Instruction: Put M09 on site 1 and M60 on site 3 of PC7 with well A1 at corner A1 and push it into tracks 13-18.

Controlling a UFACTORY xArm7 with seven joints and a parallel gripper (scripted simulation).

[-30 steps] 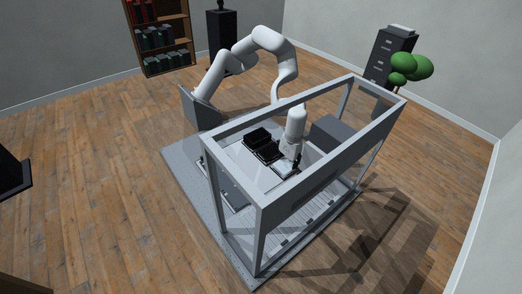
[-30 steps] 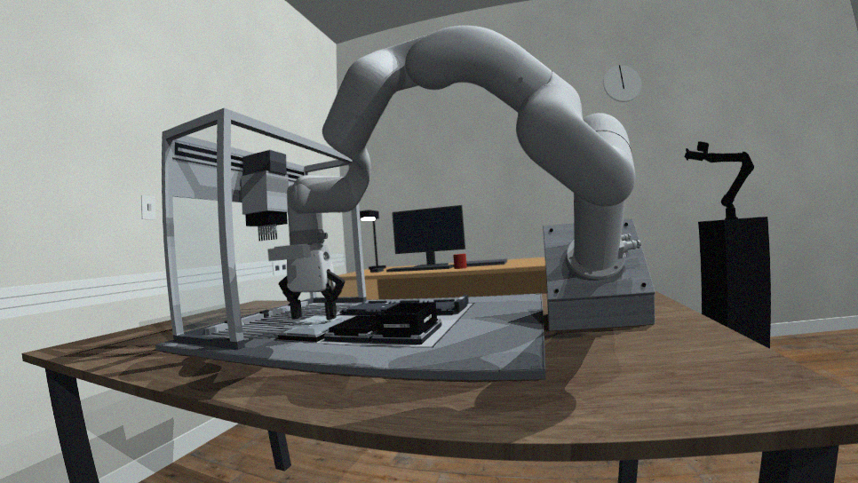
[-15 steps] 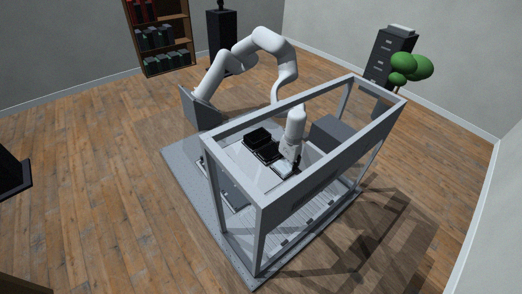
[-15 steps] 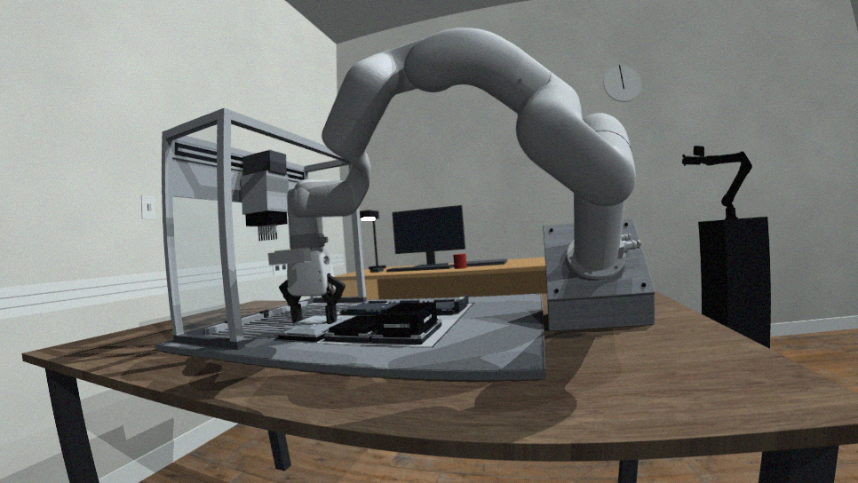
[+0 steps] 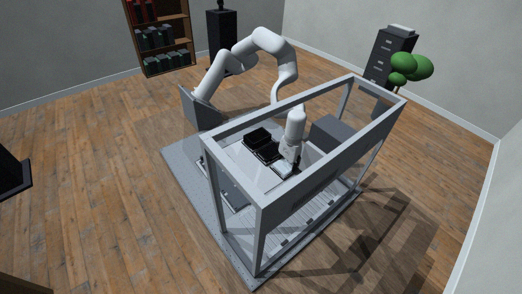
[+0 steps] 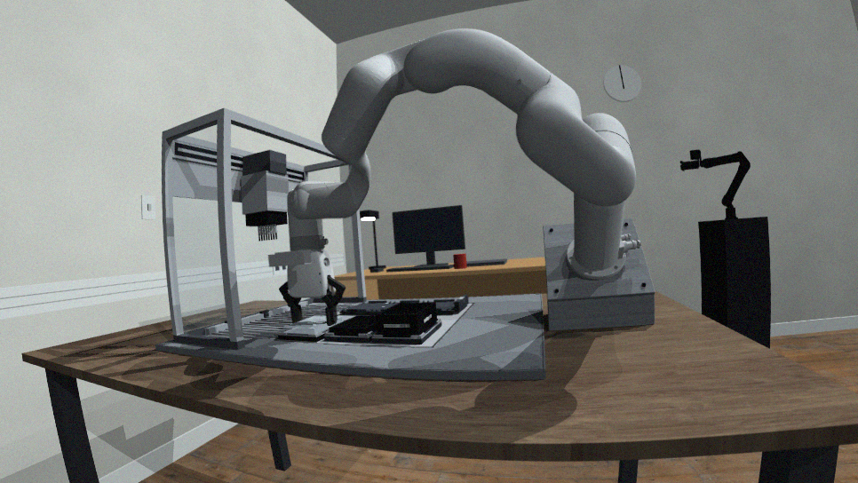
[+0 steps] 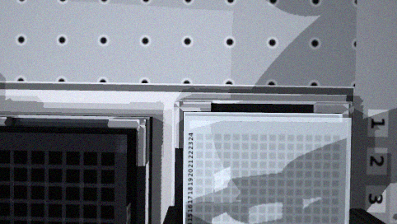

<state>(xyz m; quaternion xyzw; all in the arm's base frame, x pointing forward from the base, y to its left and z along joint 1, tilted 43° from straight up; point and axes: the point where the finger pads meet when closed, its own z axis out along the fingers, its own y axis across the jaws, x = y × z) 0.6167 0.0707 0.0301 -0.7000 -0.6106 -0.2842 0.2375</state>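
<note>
Now: hand 10 mm above the plate M60. Round my hand: nest S3: 20 mm below; then deep-well block M09: 220 mm behind, 10 mm to the left; then plate M06: 110 mm behind, 10 mm below.
</note>
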